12 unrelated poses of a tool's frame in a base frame.
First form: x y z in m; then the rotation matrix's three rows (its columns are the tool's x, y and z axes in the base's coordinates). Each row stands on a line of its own.
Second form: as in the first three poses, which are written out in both.
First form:
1:
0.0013, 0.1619, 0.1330
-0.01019, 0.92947, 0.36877
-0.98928, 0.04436, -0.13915
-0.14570, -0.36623, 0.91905
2:
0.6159, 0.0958, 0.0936
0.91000, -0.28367, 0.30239
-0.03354, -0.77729, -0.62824
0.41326, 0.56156, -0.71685
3:
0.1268, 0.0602, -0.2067
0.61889, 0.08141, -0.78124
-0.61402, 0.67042, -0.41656
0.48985, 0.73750, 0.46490
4:
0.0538, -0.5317, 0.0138
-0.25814, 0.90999, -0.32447
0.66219, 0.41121, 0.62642
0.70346, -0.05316, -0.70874
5:
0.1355, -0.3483, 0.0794
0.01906, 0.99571, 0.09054
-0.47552, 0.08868, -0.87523
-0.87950, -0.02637, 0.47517
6:
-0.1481, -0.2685, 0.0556
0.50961, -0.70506, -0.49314
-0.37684, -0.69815, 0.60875
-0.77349, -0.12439, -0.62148
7:
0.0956, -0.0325, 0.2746
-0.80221, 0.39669, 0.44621
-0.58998, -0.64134, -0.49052
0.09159, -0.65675, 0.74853
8:
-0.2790, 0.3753, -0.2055
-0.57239, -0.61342, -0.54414
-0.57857, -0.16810, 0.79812
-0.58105, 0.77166, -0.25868
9:
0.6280, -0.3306, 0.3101
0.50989, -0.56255, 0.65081
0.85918, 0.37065, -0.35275
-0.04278, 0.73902, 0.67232
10:
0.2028, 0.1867, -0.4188
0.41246, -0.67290, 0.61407
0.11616, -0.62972, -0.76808
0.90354, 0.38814, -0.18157
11:
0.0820, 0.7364, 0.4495
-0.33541, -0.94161, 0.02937
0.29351, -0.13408, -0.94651
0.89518, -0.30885, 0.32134
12:
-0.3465, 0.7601, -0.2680
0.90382, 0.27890, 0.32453
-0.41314, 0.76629, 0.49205
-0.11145, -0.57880, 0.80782
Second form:
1: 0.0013, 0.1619, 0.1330, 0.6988, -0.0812, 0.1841, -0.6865
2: 0.6159, 0.0958, 0.0936, 0.3224, 0.9225, -0.0860, 0.1939
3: 0.1268, 0.0602, -0.2067, 0.8298, 0.3477, -0.3830, -0.2095
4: 0.0538, -0.5317, 0.0138, 0.3333, -0.5098, -0.7711, -0.1859
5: 0.1355, -0.3483, 0.0794, 0.6291, 0.3373, 0.3855, -0.5847
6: -0.1481, -0.2685, 0.0556, 0.2179, -0.8410, 0.3216, 0.3765
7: 0.0956, -0.0325, 0.2746, 0.2761, -0.1505, 0.3211, -0.8933
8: -0.2790, 0.3753, -0.2055, 0.0143, -0.4622, 0.6448, 0.6086
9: 0.6280, -0.3306, 0.3101, 0.7989, 0.3417, 0.2170, 0.4449
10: 0.2028, 0.1867, -0.4188, 0.3877, 0.7456, -0.1867, 0.5088
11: 0.0820, 0.7364, 0.4495, 0.4615, 0.3454, -0.4690, 0.6691
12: -0.3465, 0.7601, -0.2680, 0.9325, -0.2871, 0.1169, -0.1855
